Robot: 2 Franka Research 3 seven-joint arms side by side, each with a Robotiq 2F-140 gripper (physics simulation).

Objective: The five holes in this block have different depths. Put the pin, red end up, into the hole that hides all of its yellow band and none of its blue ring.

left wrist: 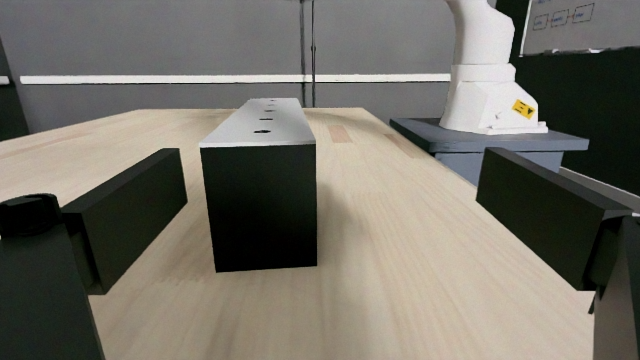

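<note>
The block stands on the table in the left wrist view, left of the middle, with a black end face towards the camera and a light grey top. Several dark holes run in a row along its top, away from the camera; the nearest hole is the clearest, and their depths cannot be seen. No pin shows in this view. My left gripper is open and empty, with its fingers wide apart. The block's near end stands beyond the fingers, closer to the left one. My right gripper does not show.
The pale wooden table stretches away under the block. A white robot arm base stands on a grey-blue pedestal beyond the table's right edge. A grey wall with a white rail is behind, and a whiteboard is at the upper right.
</note>
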